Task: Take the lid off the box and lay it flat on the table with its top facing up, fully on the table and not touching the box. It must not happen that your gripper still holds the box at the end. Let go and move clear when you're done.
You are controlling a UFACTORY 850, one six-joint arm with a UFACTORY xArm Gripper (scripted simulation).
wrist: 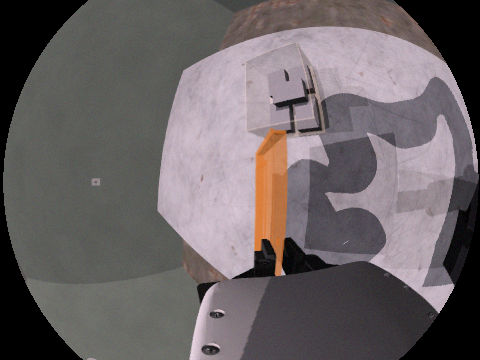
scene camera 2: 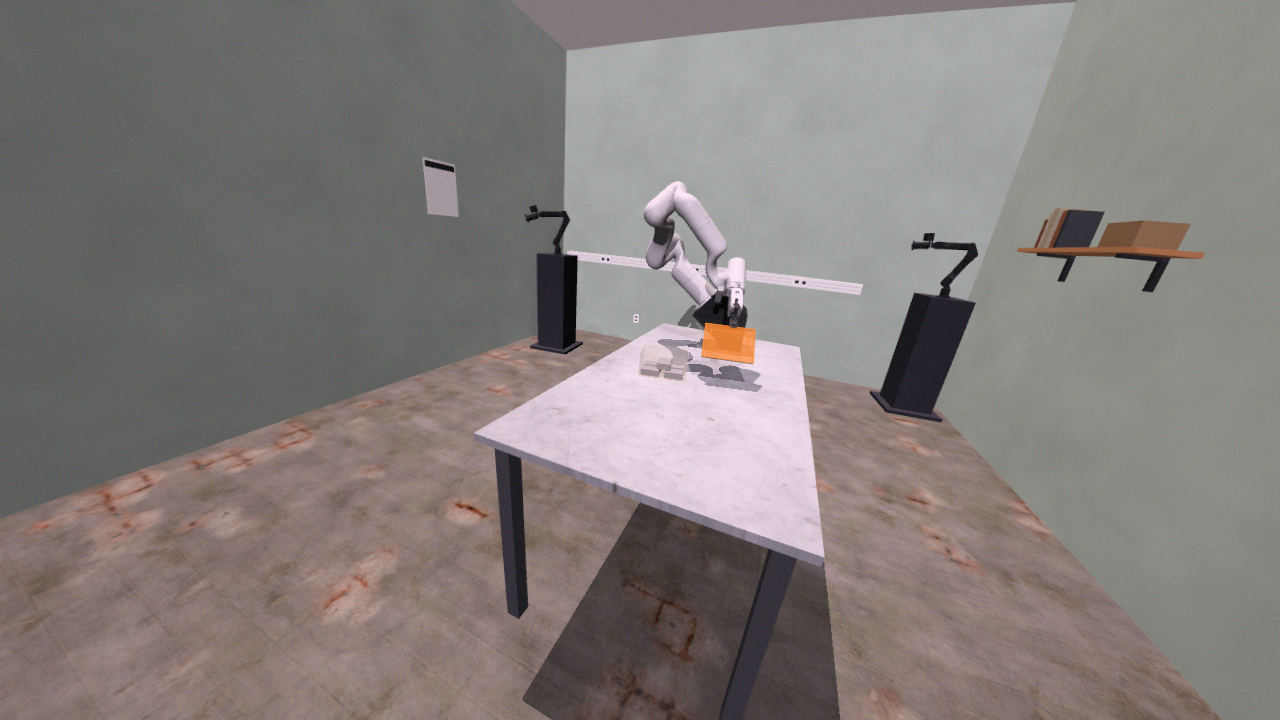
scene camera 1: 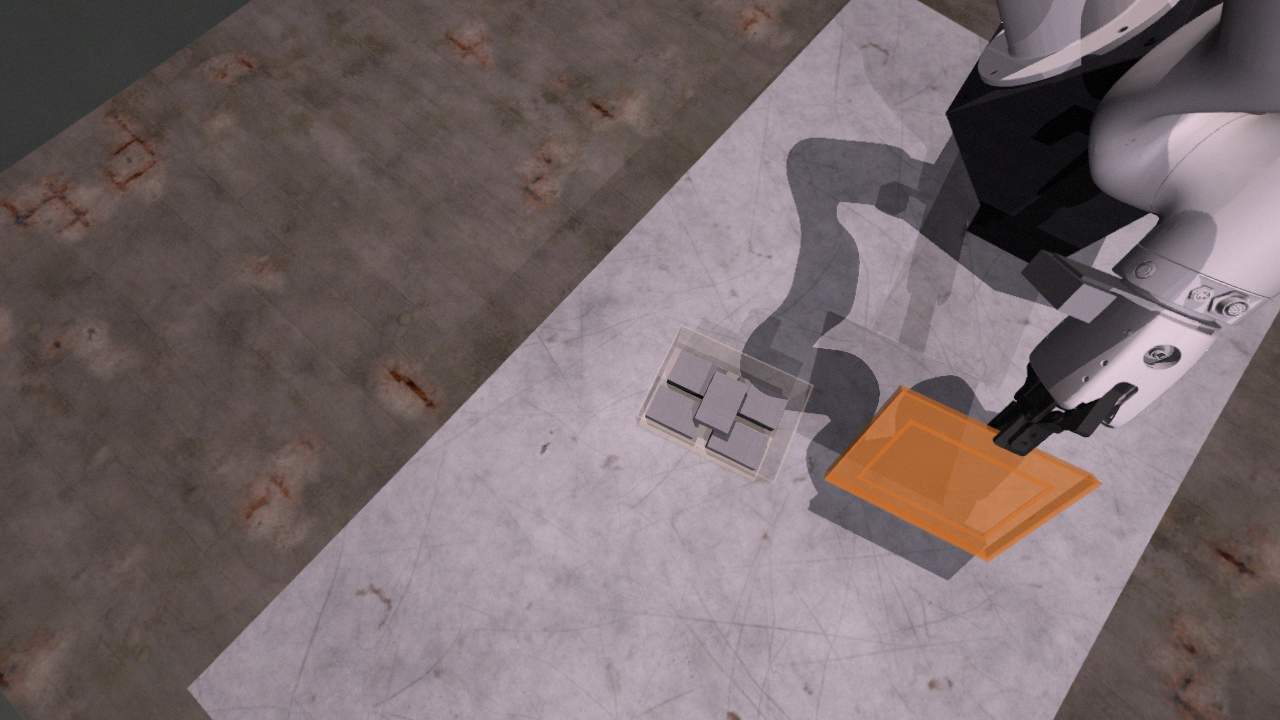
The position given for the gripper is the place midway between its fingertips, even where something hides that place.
Observation:
In view: the gripper (scene camera 1: 1003, 441), an orange lid (scene camera 1: 924, 462) and a box (scene camera 1: 706, 393).
The orange lid is seen too in the wrist view (wrist: 271, 157) and in scene camera 2 (scene camera 2: 721, 342). The box is seen too in the wrist view (wrist: 290, 101) and in scene camera 2 (scene camera 2: 672, 365). The gripper also shows in the wrist view (wrist: 274, 252).

